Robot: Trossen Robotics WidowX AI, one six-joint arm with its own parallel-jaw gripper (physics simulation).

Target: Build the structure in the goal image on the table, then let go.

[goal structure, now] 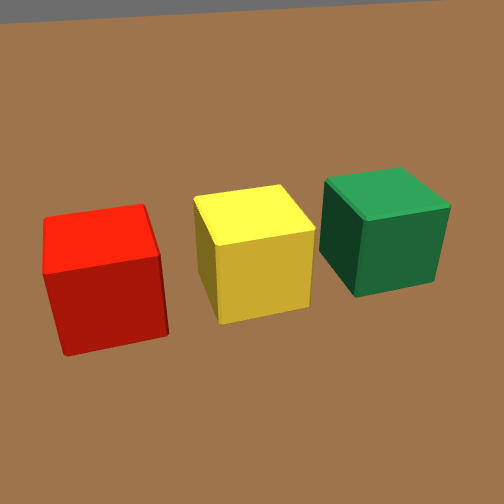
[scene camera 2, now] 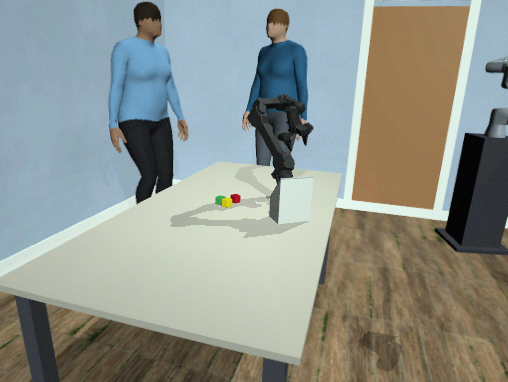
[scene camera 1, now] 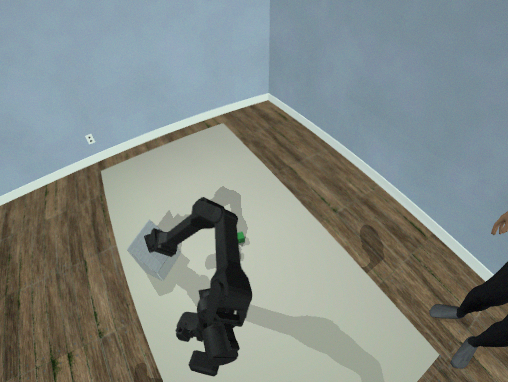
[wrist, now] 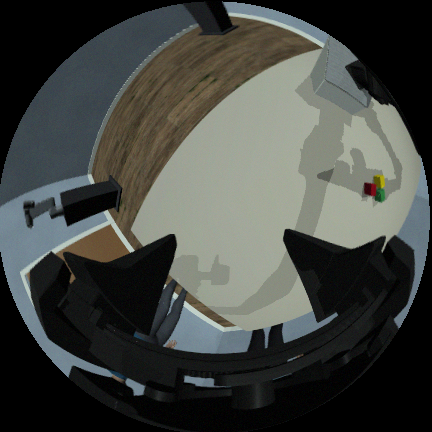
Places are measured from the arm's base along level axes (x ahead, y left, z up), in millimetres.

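Where they show: gripper, fingertip midpoint: (scene camera 2: 298,148) (wrist: 231,237); arm's base, origin of the base link: (scene camera 2: 287,186) (scene camera 1: 154,242).
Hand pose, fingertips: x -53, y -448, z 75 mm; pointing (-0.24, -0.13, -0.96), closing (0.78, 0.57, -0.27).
Things, the pixels of their top centre, and the offset from my fingertips. Level surfaces: height alone.
- green cube, middle of its top: (scene camera 1: 239,235) (wrist: 382,195) (scene camera 2: 220,196) dx +344, dy +312, dz -179 mm
- yellow cube, middle of its top: (wrist: 382,181) (scene camera 2: 227,199) dx +311, dy +339, dz -179 mm
- red cube, middle of its top: (wrist: 373,189) (scene camera 2: 235,195) dx +282, dy +276, dz -179 mm
- table, its level: dz -212 mm
A green cube (scene camera 1: 241,237) (scene camera 2: 220,200) (wrist: 380,195), a yellow cube (scene camera 2: 227,202) (wrist: 379,181) and a red cube (scene camera 2: 235,198) (wrist: 370,189) lie close together on the table. Whether they touch is too small to tell. In scene camera 1 the arm hides the yellow and red cubes. My gripper (scene camera 1: 186,348) (scene camera 2: 298,146) (wrist: 231,237) is open and empty, high above the table and well away from the cubes.
The arm's base is at a grey box (scene camera 1: 162,272) (scene camera 2: 296,201) (wrist: 345,95) on the table (scene camera 1: 185,160) (scene camera 2: 165,280) (wrist: 225,165), near one long edge. Two people (scene camera 2: 145,80) (scene camera 2: 281,70) stand beyond the table. A black pedestal (scene camera 2: 475,190) (wrist: 90,202) carries another arm.
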